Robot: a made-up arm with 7 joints. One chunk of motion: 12 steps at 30 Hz.
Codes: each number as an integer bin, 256 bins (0 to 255) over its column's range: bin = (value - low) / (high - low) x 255, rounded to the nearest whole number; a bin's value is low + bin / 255 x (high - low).
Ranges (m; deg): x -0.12..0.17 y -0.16..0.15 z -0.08..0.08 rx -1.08..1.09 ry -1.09..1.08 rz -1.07..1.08
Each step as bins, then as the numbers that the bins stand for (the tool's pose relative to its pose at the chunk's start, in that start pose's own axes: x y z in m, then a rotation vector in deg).
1 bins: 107 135 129 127 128 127
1 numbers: 0.0017 0.0041 0.0009 0.00 0.00 0.00
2 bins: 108 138 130 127 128 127
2 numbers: 0.0028 0.0078 0.0016 0.00 0.00 0.00
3 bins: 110 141 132 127 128 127
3 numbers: 0.0051 0.0114 0.0028 0.00 0.00 0.00
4 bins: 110 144 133 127 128 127
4 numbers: 0.0051 0.0151 0.0035 0.00 0.00 0.00
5 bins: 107 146 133 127 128 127
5 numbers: 0.0017 0.0175 0.0035 0.00 0.00 0.00
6 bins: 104 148 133 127 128 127
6 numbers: -0.0017 0.0199 0.0035 0.00 0.00 0.00
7 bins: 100 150 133 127 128 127
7 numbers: -0.0063 0.0224 0.0035 0.00 0.00 0.00
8 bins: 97 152 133 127 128 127
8 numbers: -0.0097 0.0248 0.0035 0.00 0.00 0.00
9 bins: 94 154 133 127 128 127
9 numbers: -0.0131 0.0272 0.0035 0.00 0.00 0.00
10 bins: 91 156 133 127 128 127
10 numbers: -0.0165 0.0296 0.0035 0.00 0.00 0.00
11 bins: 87 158 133 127 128 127
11 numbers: -0.0211 0.0321 0.0035 0.00 0.00 0.00
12 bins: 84 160 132 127 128 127
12 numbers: -0.0245 0.0345 0.0028 0.00 0.00 0.00
